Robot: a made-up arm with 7 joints.
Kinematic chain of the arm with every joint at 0, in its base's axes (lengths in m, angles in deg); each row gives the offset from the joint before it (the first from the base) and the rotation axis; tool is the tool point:
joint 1: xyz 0 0 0.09 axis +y
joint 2: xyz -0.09 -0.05 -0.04 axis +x
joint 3: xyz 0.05 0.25 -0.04 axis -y
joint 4: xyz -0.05 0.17 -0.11 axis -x
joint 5: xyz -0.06 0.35 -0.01 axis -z
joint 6: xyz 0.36 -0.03 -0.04 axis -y
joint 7: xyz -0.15 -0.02 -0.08 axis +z
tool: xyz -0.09 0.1 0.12
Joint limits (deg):
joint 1: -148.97..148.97
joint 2: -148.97..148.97
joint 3: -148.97..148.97
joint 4: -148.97..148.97
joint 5: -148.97..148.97
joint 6: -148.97..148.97
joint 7: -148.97..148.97
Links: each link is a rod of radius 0.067 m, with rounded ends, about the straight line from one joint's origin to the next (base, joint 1, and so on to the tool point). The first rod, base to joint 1, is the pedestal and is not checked.
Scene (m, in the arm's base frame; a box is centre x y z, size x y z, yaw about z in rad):
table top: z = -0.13
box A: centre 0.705 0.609 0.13 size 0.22 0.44 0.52 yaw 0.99
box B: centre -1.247 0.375 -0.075 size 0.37 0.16 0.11 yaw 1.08
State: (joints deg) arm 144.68 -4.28 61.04 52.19 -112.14 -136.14 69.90
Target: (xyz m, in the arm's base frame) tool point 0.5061 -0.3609 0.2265
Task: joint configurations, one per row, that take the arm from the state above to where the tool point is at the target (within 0.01 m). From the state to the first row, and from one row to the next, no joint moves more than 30 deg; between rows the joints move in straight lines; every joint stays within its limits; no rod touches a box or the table.
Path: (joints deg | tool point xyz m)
1: 145.75 -7.81 82.64 26.55 -120.22 -122.82 69.63 | -0.5587 1.1553 0.4223
2: 146.82 -11.34 104.24 0.91 -128.30 -109.51 69.36 | -0.3349 1.0694 0.6544
3: 147.90 -14.88 125.84 -24.73 -136.37 -96.19 69.09 | -0.3133 0.7547 0.8701
4: 148.97 -18.41 147.43 -50.37 -144.45 -82.87 68.82 | -0.4316 0.3567 0.8659
5: 148.97 -12.41 138.65 -61.53 -118.04 -83.44 78.20 | -0.1258 0.3756 0.9317
6: 148.97 -6.41 129.87 -72.69 -91.64 -84.01 87.58 | 0.1946 0.3370 0.8239
7: 148.97 -0.42 121.09 -83.85 -65.23 -84.57 96.96 | 0.4066 0.2463 0.5680
8: 148.97 5.58 112.31 -95.01 -38.82 -85.14 106.34 | 0.4352 0.1463 0.2570
9: 148.97 11.58 103.53 -106.17 -12.41 -85.71 115.72 | 0.2948 0.0990 0.0023
10: 138.98 25.95 81.24 -101.75 -34.96 -88.39 100.10 | 0.4074 -0.0484 0.0503
11: 128.98 40.32 58.95 -97.32 -57.50 -91.08 84.48 | 0.4837 -0.2017 0.1352
12: 118.99 54.69 36.66 -92.89 -80.05 -93.76 68.87 | 0.5061 -0.3609 0.2265

